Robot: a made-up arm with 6 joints.
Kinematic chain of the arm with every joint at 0, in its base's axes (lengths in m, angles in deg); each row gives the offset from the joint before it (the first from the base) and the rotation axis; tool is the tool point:
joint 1: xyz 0 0 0.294 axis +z
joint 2: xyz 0 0 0 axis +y
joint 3: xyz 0 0 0.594 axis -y
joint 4: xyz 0 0 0 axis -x
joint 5: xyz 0.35 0 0 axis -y
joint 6: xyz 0 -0.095 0 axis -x
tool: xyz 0 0 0
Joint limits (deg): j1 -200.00..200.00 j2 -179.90..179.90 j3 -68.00..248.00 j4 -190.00..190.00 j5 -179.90..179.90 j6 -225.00..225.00
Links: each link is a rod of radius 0.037 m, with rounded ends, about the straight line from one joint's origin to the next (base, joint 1, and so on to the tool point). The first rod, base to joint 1, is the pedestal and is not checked.
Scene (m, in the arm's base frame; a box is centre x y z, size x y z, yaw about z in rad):
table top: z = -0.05
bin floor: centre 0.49 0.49 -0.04 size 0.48 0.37 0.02 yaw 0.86
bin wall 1: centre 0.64 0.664 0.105 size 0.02 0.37 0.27 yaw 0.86
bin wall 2: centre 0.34 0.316 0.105 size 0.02 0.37 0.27 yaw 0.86
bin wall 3: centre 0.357 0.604 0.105 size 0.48 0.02 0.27 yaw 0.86
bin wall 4: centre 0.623 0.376 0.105 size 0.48 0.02 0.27 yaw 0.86
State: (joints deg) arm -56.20 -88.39 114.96 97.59 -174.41 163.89
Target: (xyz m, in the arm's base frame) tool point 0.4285 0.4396 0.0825
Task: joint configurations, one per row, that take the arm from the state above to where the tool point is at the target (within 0.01 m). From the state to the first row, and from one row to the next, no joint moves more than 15 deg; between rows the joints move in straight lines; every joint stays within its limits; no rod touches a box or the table.
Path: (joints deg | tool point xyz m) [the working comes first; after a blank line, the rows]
Joints at the target: -131.97 -75.54 173.71 105.03 -174.41 163.89
Straight joint move there: touches bin wall 3.

1: -68.83 -81.45 125.56 98.81 -174.41 163.89 | -0.2958 0.8040 0.1397
2: -81.46 -74.51 136.17 100.03 -174.41 163.89 | -0.1063 0.8190 0.1936
3: -94.09 -67.57 146.77 101.25 -174.41 163.89 | 0.0745 0.7822 0.2463
4: -106.72 -60.63 157.38 102.47 -174.41 163.89 | 0.2315 0.6993 0.2967
5: -119.35 -53.69 167.98 103.69 -174.41 163.89 | 0.3523 0.5806 0.3441
6: -131.98 -46.75 178.59 104.91 -174.41 163.89 | 0.4284 0.4396 0.3875
7: -131.98 -61.15 176.15 104.97 -174.41 163.89 | 0.4411 0.4535 0.2365
8: -131.97 -75.54 173.71 105.03 -174.41 163.89 | 0.4285 0.4396 0.0825

